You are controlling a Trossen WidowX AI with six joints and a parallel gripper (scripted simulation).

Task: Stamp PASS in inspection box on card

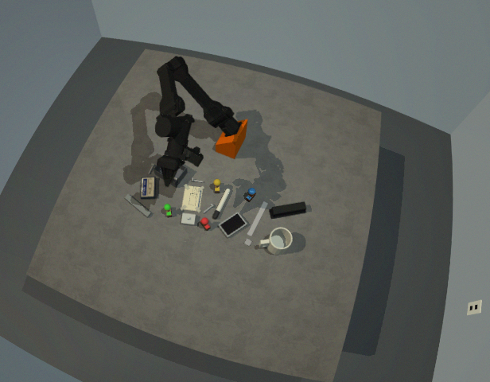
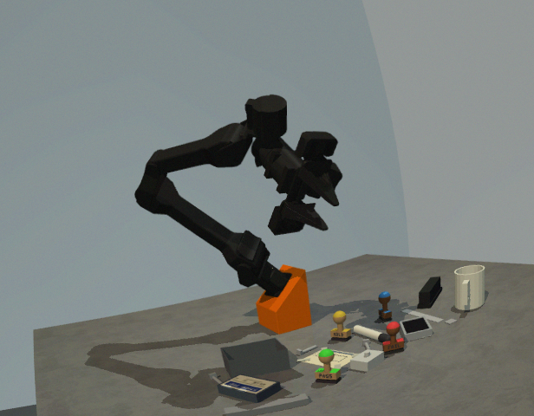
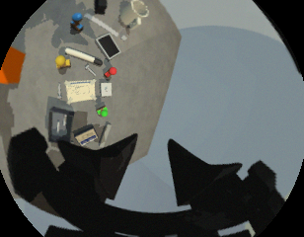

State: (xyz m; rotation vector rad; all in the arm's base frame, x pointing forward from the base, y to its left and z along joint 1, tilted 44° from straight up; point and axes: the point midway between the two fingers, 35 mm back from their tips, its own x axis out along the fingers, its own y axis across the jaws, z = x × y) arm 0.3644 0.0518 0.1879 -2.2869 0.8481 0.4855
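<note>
The green-topped PASS stamp lies 26 cm below my gripper tip and 4 cm to the right of it. Round my gripper tip: cream card (28 cm below, 9 cm behind, 3 cm to the left); red stamp (26 cm below, 11 cm to the left); blue-white box (26 cm below, 16 cm to the right, 6 cm behind).
</note>
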